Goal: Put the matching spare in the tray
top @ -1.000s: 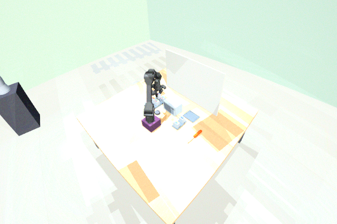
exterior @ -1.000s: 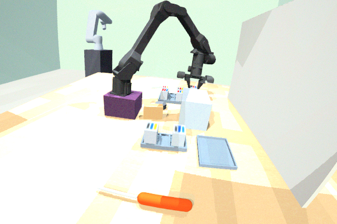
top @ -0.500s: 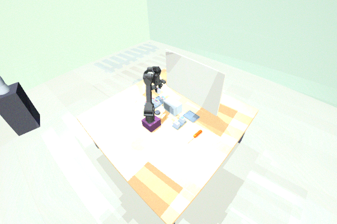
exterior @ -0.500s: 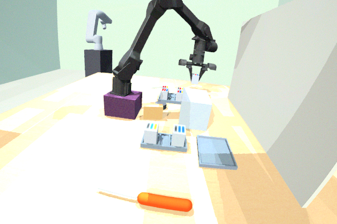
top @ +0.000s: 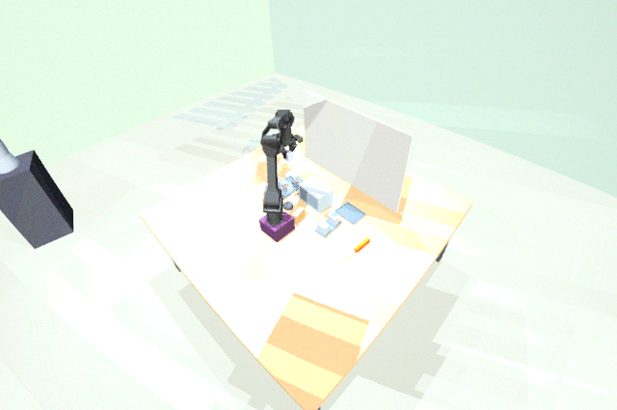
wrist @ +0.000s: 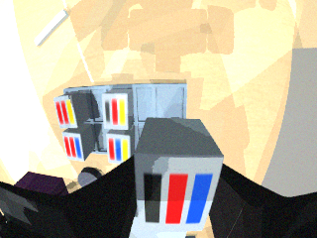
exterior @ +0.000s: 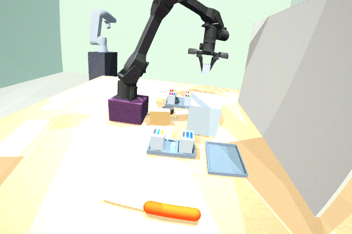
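Right now my gripper tip is 10 cm short of the pale blue tray, 40 cm to the left of it and 16 cm above it. From my gripper tip the other things lie so: tall panel: 26 cm ahead, 20 cm to the right, 6 cm above; then mounted unit: 2 cm ahead, 22 cm to the right, 12 cm below; then spare block: 2 cm above.
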